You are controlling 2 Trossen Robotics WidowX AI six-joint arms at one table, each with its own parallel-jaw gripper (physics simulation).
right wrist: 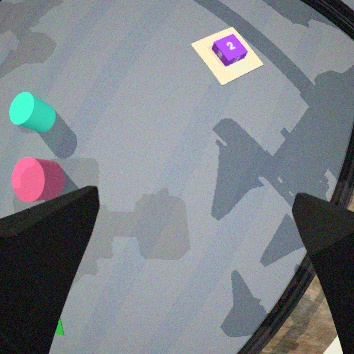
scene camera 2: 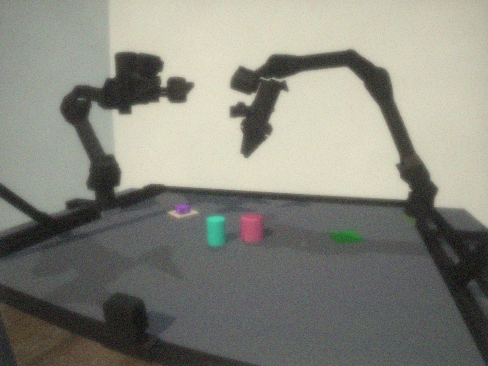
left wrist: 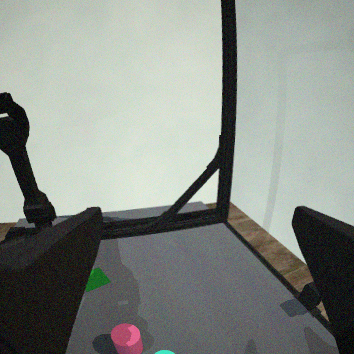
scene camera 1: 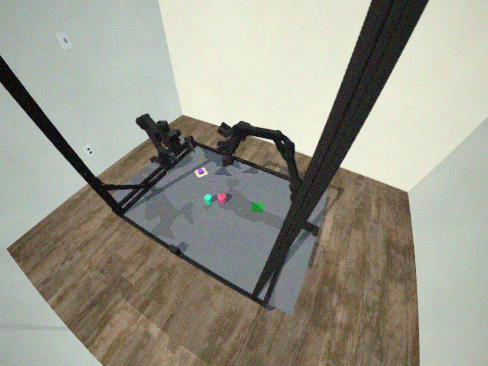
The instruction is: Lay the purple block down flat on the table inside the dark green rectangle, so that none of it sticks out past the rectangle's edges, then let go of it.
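Note:
The purple block lies on a cream square, with a white 2 on its top face. It does not show in the left wrist view. The dark green rectangle lies flat and apart from the block; a corner of it shows beside a finger in the right wrist view. My left gripper is open and empty, high above the table. My right gripper is open and empty, above the table, with the block beyond its fingertips.
A teal cylinder and a pink cylinder stand side by side between block and rectangle. Black frame posts rise at the table's edges.

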